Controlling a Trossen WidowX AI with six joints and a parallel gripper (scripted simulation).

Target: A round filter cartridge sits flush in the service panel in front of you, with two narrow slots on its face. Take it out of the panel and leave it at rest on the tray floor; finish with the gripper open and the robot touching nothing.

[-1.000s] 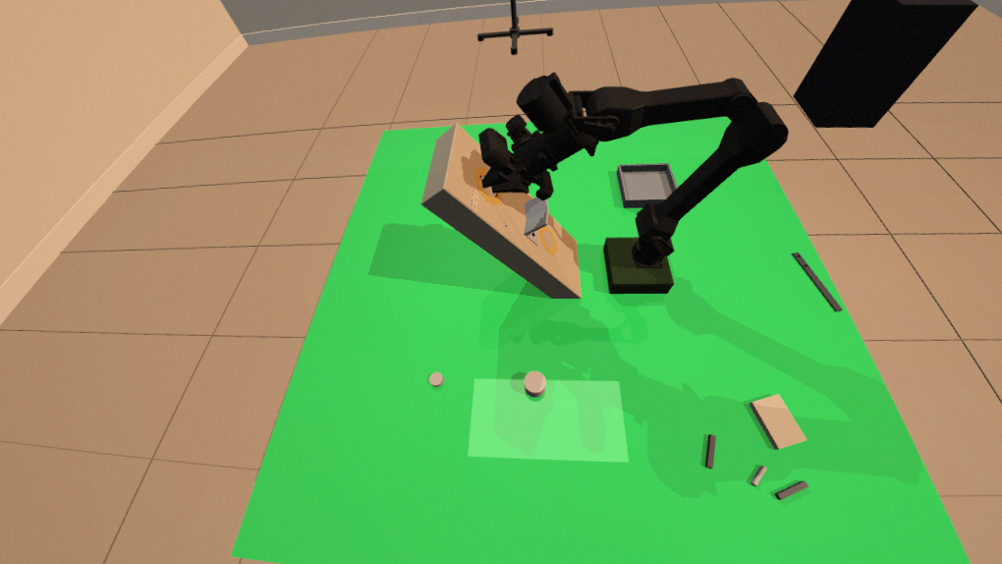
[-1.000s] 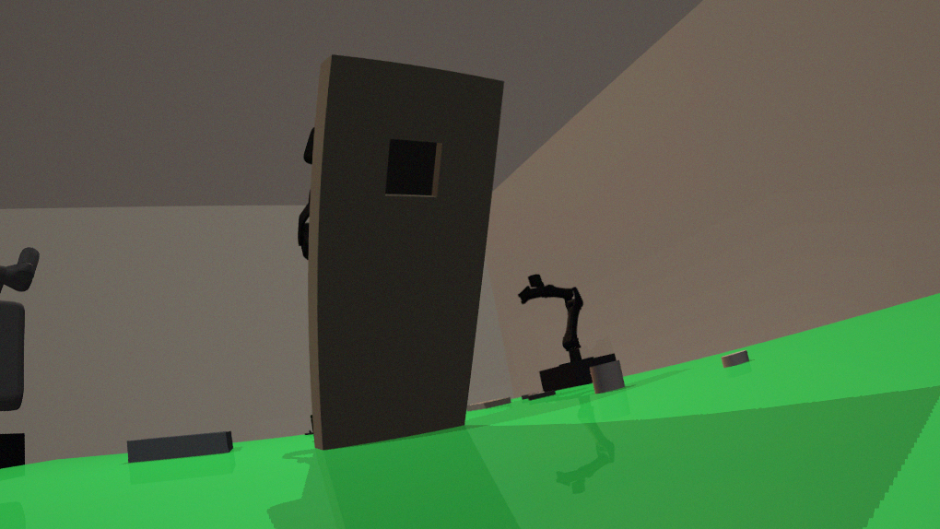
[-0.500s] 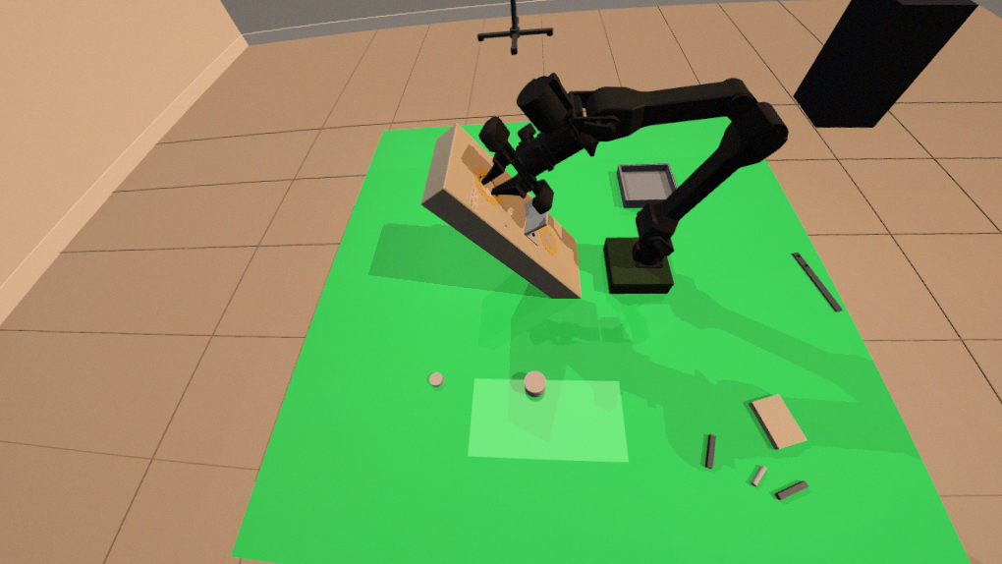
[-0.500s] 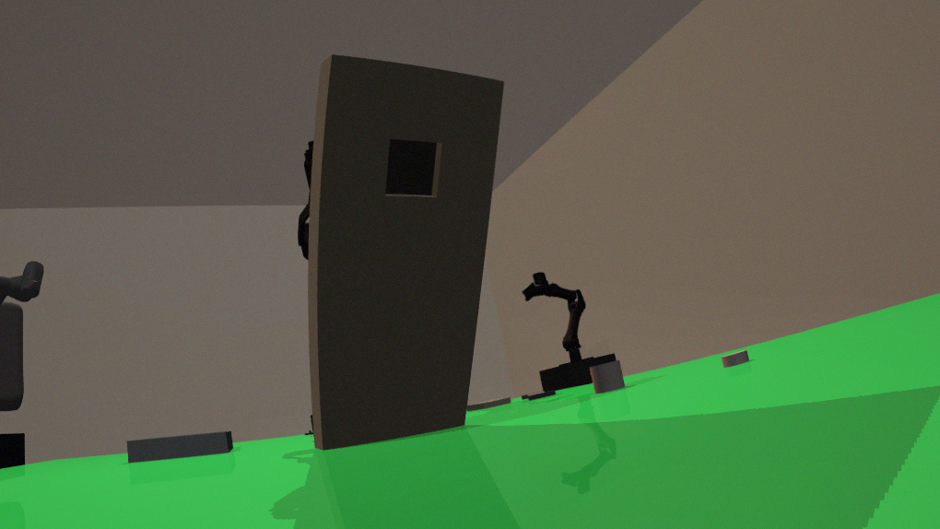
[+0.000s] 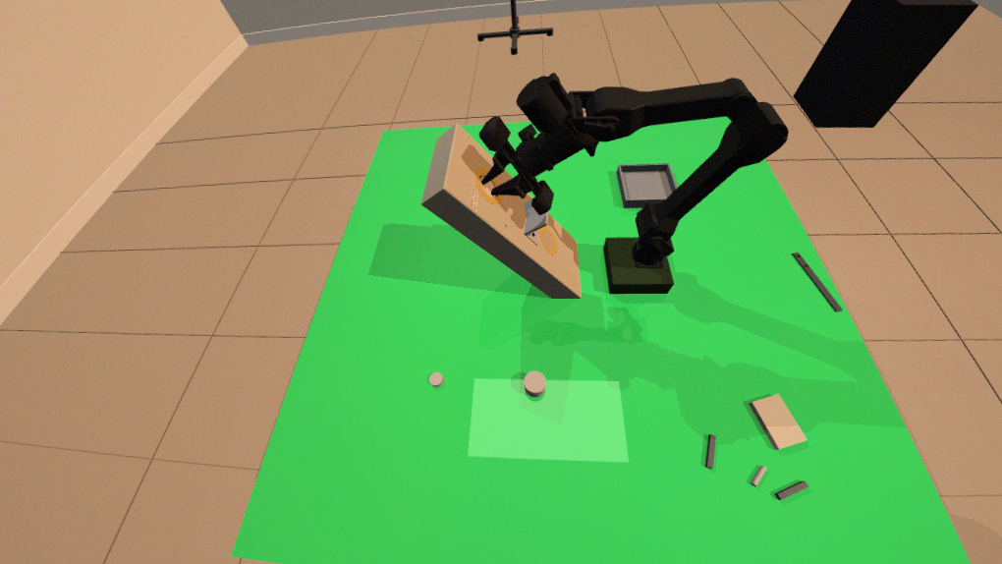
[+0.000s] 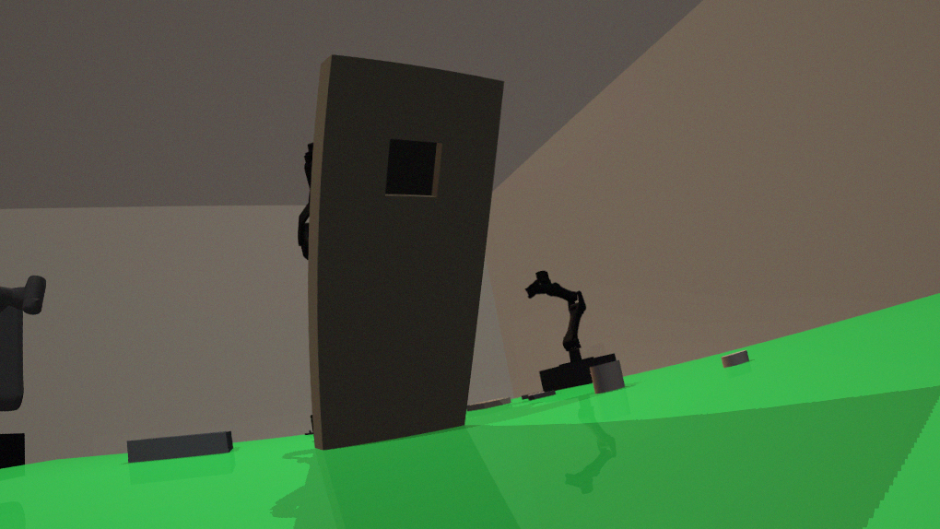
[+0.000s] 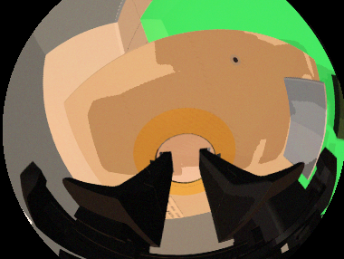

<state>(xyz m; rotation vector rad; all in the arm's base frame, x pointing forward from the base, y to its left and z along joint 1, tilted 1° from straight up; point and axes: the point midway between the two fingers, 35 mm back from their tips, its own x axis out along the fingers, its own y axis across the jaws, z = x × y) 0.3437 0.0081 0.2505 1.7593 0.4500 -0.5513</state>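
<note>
My gripper tip is 10 mm short of the round filter cartridge and 10 mm above it. Round my gripper tip: grey tray (420 mm behind, 290 mm to the right, 270 mm below); then grey flap (90 mm behind, 90 mm below).
</note>
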